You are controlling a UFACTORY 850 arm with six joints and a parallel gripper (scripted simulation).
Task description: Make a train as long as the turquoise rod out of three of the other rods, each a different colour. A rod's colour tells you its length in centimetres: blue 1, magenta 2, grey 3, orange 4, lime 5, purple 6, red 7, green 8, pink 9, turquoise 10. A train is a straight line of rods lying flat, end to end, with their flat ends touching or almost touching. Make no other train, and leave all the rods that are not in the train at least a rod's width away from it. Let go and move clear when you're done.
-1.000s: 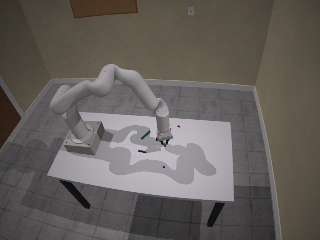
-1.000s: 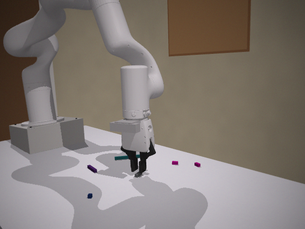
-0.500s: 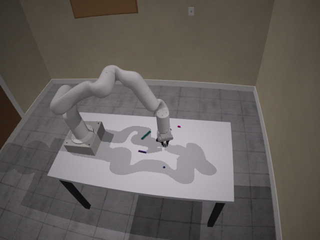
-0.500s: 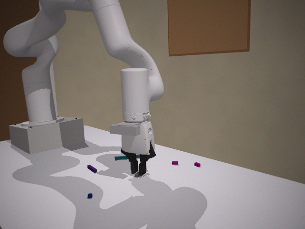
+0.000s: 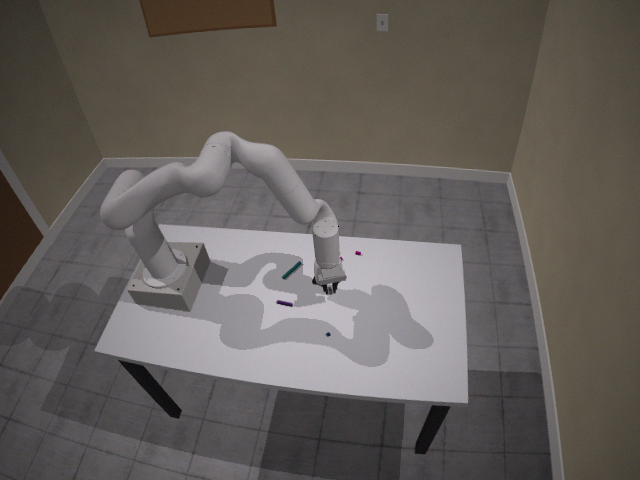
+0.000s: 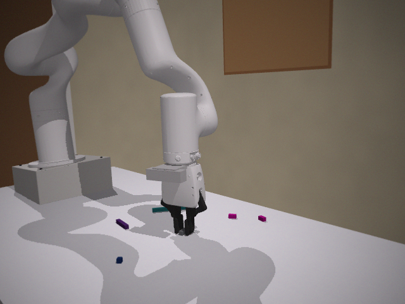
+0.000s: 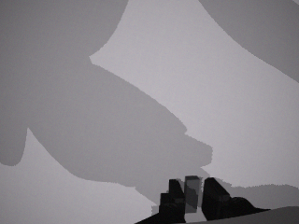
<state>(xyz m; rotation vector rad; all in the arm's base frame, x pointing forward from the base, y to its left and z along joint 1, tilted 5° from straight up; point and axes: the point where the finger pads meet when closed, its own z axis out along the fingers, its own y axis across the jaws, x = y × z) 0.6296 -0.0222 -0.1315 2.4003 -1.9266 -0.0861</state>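
Now: the grey rod 2 cm below my hand. The rest, counted from my hand: blue rod (19 cm to the right, 2 cm below); then purple rod (17 cm behind, 6 cm to the right, 2 cm below); then turquoise rod (15 cm behind, 10 cm to the left, 2 cm below).
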